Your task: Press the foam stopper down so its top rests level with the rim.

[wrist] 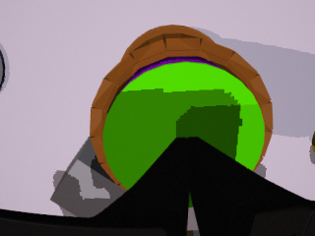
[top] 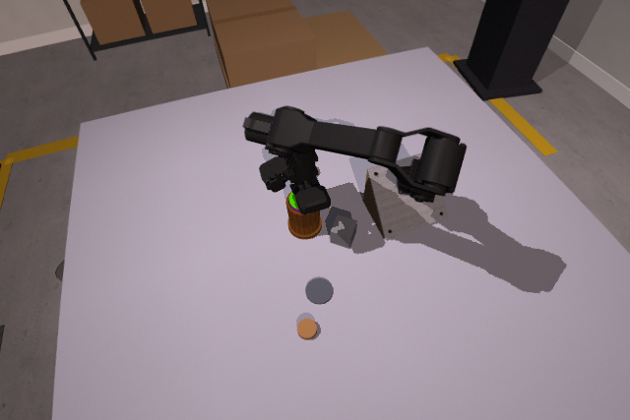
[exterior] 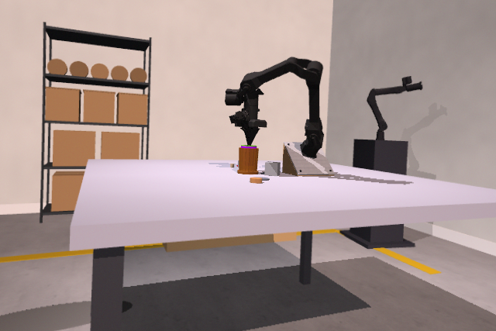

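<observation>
My gripper is now 50 mm above the bright green foam stopper. Round my hand: orange disc (40 mm ahead, 260 mm to the left, 140 mm below); then grey cube (80 mm behind, 50 mm to the left, 120 mm below); then dark grey disc (180 mm to the left, 140 mm below).
</observation>
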